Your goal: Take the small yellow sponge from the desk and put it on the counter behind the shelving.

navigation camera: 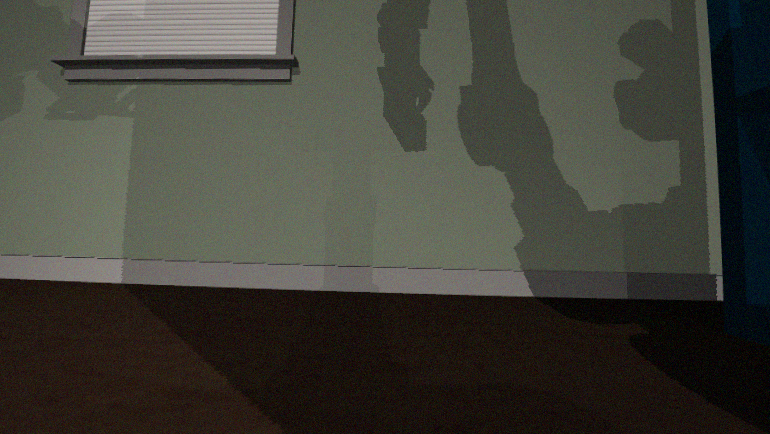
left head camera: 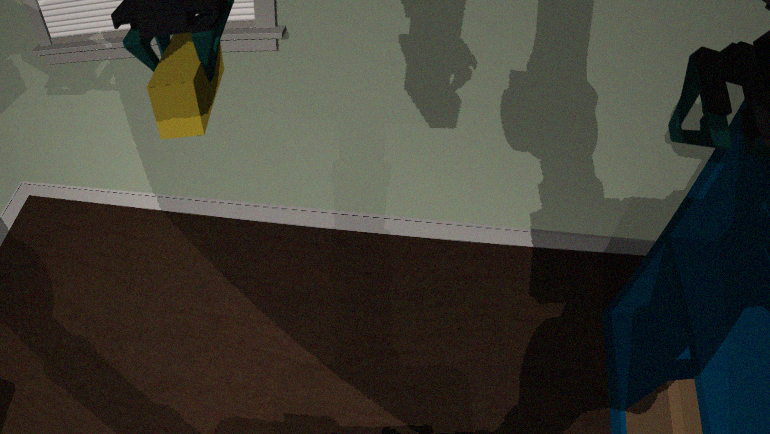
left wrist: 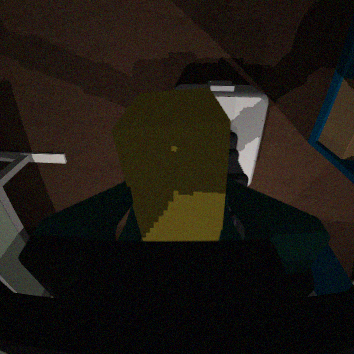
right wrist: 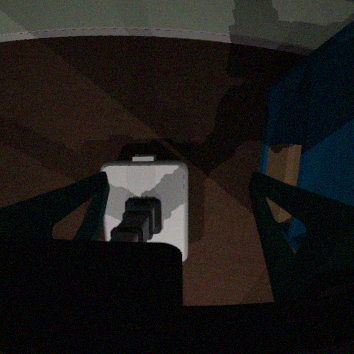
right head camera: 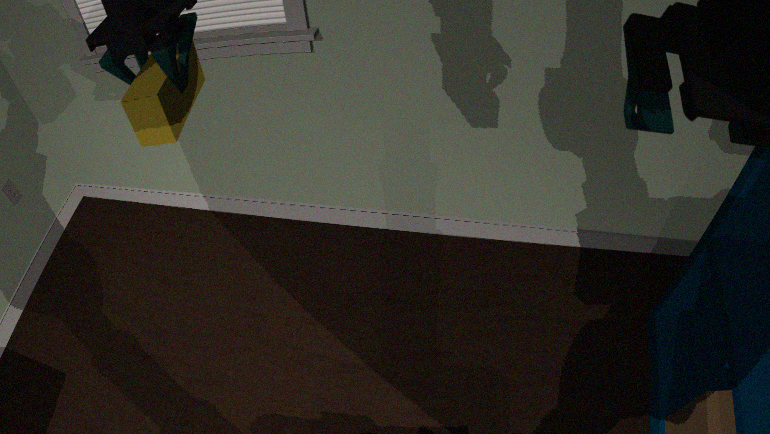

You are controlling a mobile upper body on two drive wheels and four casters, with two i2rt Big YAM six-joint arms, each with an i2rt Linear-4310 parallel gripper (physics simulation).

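Places are measured from the left arm's base along level axes (x ahead, y left, z up), in centimetres.
Where they show: left gripper, fingertip midpoint: (left wrist: 178, 178) (right head camera: 166, 92); right gripper, fingertip midpoint: (left head camera: 710, 140) (right wrist: 178, 179) (right head camera: 681, 126).
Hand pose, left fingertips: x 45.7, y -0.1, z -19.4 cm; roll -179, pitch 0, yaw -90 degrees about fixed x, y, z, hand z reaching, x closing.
Observation:
Each offset is from my left fingertips to the centre of the thing. "spot": to the spot under its first point.
The yellow sponge @(dy +0.0, dx +0.0, dz +0.4 cm) (left head camera: 175, 102) (right head camera: 148, 115) (left wrist: 172, 150) is a block held between the fingers of my left gripper (left head camera: 180, 59) (right head camera: 150, 67) (left wrist: 178, 178), at the upper left of both head camera views. It hangs in the air in front of the wall. My right gripper (right head camera: 703, 126) (right wrist: 178, 179) is open, its fingers wide apart, with no object between them; it is at the upper right of both head camera views. The blue shelving (left head camera: 652, 301) (right head camera: 700, 280) (right wrist: 320, 100) (navigation camera: 752, 215) stands at the right. The desk and the counter do not show in these views.
A green wall (left head camera: 301, 129) (navigation camera: 242, 177) with a pale skirting board (left head camera: 269, 215) (navigation camera: 226, 276) and a blinded window @(spot: dy +49.4, dx +81.6, dz -26.8 cm) (navigation camera: 183, 32) faces me. A box @(dy -115.7, dx -27.1, dz -100.4 cm) (left head camera: 663, 404) (right wrist: 283, 175) sits low in the shelving. My white base (left wrist: 250, 115) (right wrist: 145, 180) shows below. A pale metal leg (left wrist: 47, 158) shows at the left.

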